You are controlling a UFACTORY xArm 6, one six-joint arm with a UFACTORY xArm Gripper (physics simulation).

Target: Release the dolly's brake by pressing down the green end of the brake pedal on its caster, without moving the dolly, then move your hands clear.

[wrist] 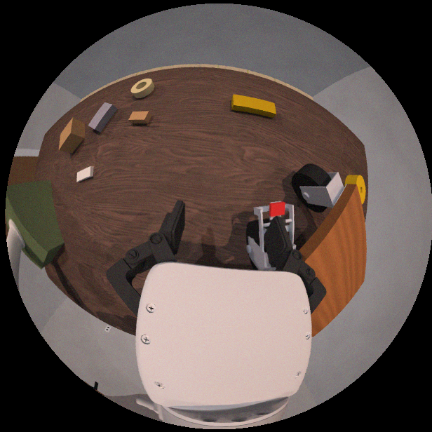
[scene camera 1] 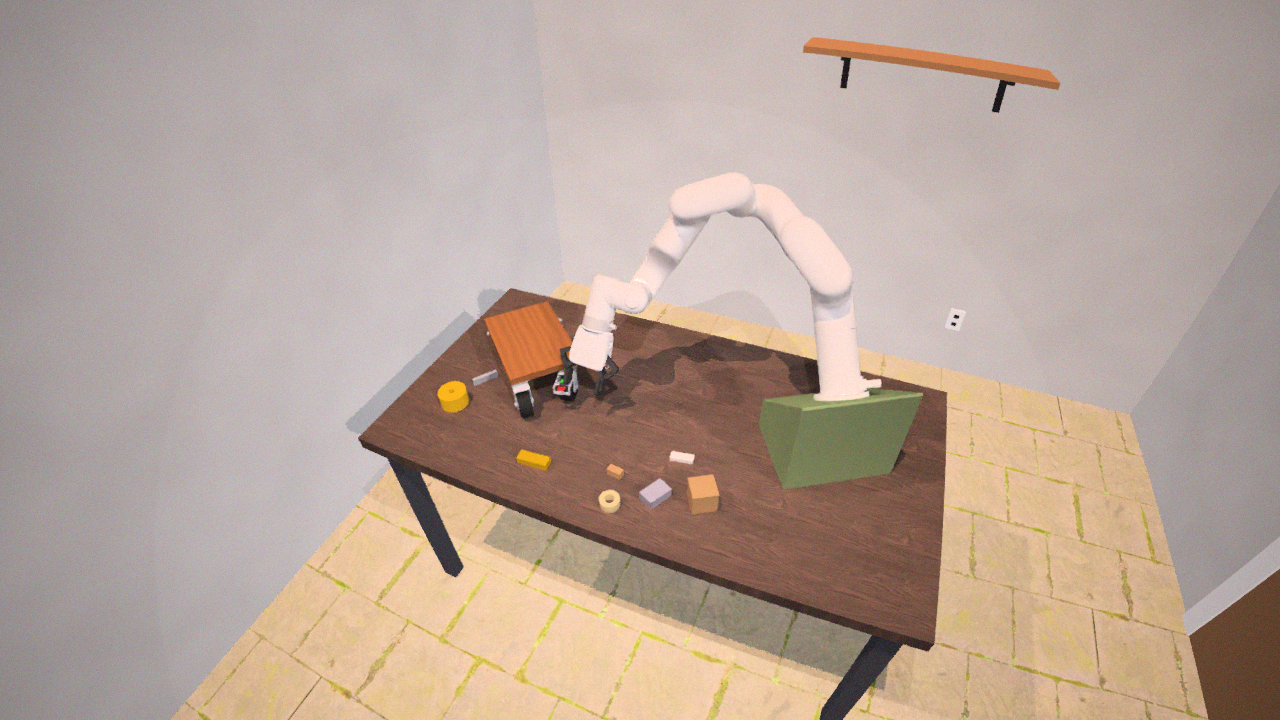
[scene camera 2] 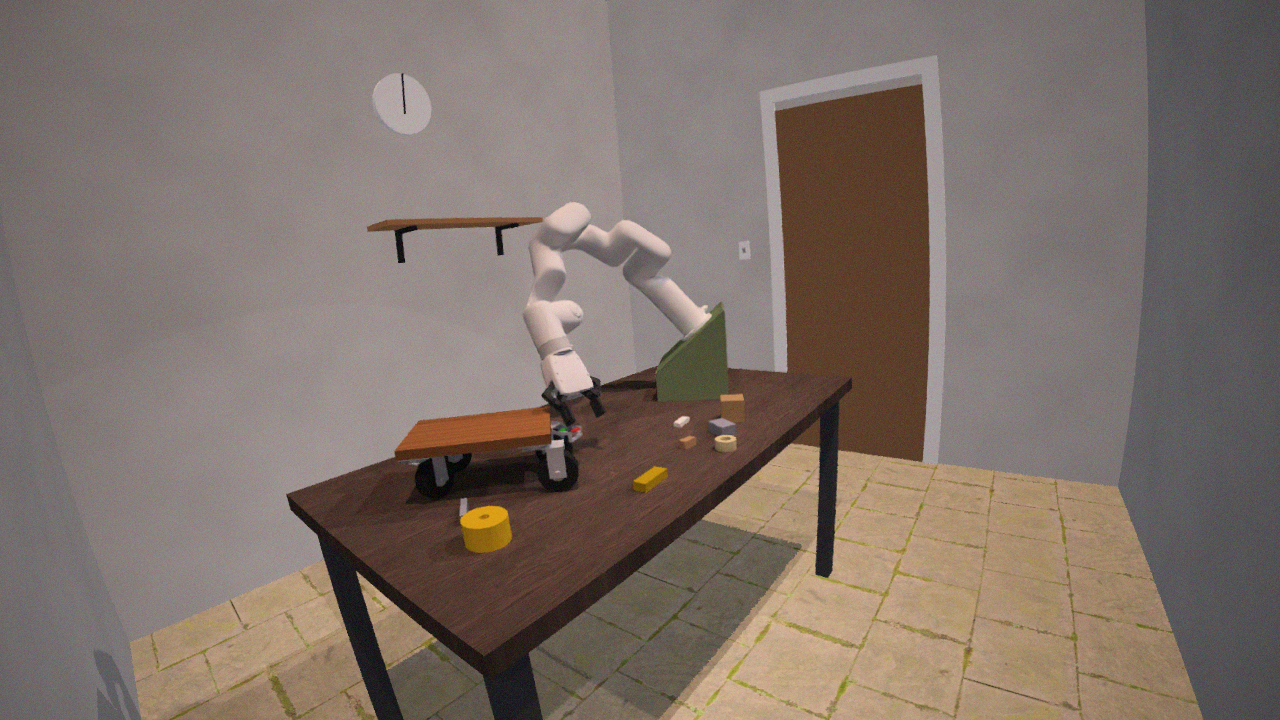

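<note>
The dolly [scene camera 1: 528,340] [scene camera 2: 478,431] [wrist: 335,255], with an orange-brown wooden deck, stands on its casters at the far end of the table. The brake pedal's red end [scene camera 1: 561,388] [scene camera 2: 575,430] [wrist: 277,209] sticks outward from the caster nearest the arm. Its green end [scene camera 1: 562,379] [scene camera 2: 562,430] shows in both scene views, beside the deck edge. My gripper [scene camera 1: 583,386] [scene camera 2: 585,417] [wrist: 228,219] is open and empty. One finger is over the pedal and hides the green end in the wrist view; I cannot tell whether it touches. The other finger hangs over the table.
Another caster [scene camera 1: 524,399] [scene camera 2: 557,469] [wrist: 312,187] stands beside the pedal's caster. A yellow cylinder [scene camera 1: 452,396] [scene camera 2: 486,529] and a grey bar [scene camera 1: 485,377] lie near the dolly. A yellow block [scene camera 1: 533,459] [wrist: 253,106] and several small items lie farther off. The green base [scene camera 1: 841,438] carries the arm.
</note>
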